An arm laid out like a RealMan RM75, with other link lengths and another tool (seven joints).
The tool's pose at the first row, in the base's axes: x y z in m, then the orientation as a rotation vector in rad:
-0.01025, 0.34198, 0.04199, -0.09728, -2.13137, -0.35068
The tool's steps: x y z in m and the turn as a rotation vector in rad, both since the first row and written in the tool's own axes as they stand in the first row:
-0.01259, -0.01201, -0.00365, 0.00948, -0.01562, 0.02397
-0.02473, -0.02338, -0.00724, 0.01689, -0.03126, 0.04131
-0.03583, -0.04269, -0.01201, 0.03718, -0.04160, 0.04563
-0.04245, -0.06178, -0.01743, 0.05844, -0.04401, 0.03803
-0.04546, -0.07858, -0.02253, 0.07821, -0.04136, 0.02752
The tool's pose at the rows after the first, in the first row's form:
-0.00277, 0.33028, 0.03089, -0.12035, -2.14534, -0.32668
0.00454, 0.31918, 0.02026, -0.13765, -2.15960, -0.30867
0.01061, 0.30008, 0.00943, -0.13256, -2.17216, -0.28435
0.01476, 0.28072, 0.00270, -0.11255, -2.17848, -0.26593
0.01713, 0.26340, -0.00072, -0.08929, -2.17979, -0.25079

